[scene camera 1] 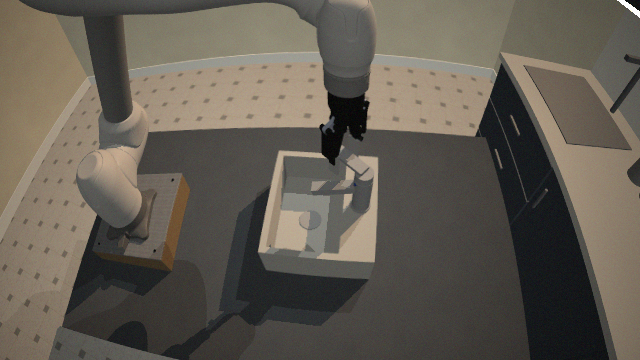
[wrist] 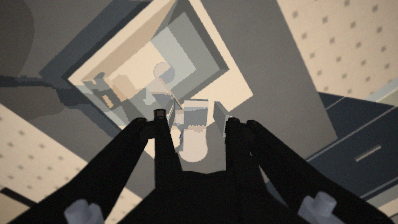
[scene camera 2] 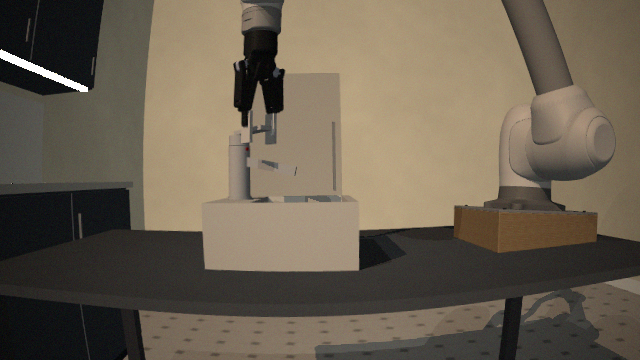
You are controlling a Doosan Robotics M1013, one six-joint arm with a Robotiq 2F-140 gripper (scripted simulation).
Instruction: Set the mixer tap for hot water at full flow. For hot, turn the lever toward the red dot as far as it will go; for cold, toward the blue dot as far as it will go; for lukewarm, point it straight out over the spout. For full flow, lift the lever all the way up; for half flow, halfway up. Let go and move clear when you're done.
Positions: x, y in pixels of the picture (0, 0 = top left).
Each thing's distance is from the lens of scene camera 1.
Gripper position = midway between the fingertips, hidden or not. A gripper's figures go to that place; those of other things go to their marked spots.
gripper [scene camera 1: 343, 163]: 0.88 m
grey mixer tap [scene camera 1: 361, 195]: 0.88 m
white sink basin [scene camera 1: 308, 228]: 1.03 m
The marked spots on the grey mixer tap and the white sink basin are 0.22 m apart.
